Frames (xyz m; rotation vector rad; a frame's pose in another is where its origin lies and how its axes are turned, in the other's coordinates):
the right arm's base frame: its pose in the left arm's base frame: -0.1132 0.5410 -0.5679 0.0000 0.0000 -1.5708
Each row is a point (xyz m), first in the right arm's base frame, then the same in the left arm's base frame.
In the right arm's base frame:
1: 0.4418 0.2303 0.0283
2: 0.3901 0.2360 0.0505
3: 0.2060 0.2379 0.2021
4: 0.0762 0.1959 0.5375
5: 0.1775 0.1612 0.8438
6: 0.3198 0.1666 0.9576
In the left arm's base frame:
1: 0.1171 0.0992 -0.5396
2: 0.1228 0.1509 -0.5174
3: 0.1247 0.3350 -0.3658
4: 0.0827 0.4648 -0.0304
5: 0.0480 0.3635 0.2759
6: 0.0534 0.2212 0.3897

